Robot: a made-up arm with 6 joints. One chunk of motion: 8 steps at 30 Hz.
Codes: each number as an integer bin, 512 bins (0 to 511) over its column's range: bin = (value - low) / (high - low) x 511, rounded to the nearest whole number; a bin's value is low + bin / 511 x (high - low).
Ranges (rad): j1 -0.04..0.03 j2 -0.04..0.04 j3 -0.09..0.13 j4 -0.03..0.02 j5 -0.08..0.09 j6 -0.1..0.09
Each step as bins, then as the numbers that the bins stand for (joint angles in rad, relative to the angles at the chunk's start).
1 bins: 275 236 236 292 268 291
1 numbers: -0.0023 -0.0031 0.0116 -0.0014 0.0092 0.0082
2 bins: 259 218 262 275 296 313
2 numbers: -0.0045 -0.0059 0.0228 -0.0031 0.0185 0.0164
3 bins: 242 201 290 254 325 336
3 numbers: -0.0068 -0.0085 0.0349 -0.0051 0.0281 0.0249
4 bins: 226 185 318 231 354 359
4 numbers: -0.0090 -0.0110 0.0469 -0.0074 0.0378 0.0335
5 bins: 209 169 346 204 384 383
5 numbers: -0.0114 -0.0135 0.0590 -0.0100 0.0477 0.0424
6 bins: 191 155 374 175 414 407
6 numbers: -0.0138 -0.0157 0.0710 -0.0129 0.0577 0.0513
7 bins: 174 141 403 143 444 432
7 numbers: -0.0162 -0.0179 0.0835 -0.0160 0.0677 0.0606
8 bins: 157 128 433 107 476 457
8 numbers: -0.0185 -0.0200 0.0964 -0.0195 0.0784 0.0699
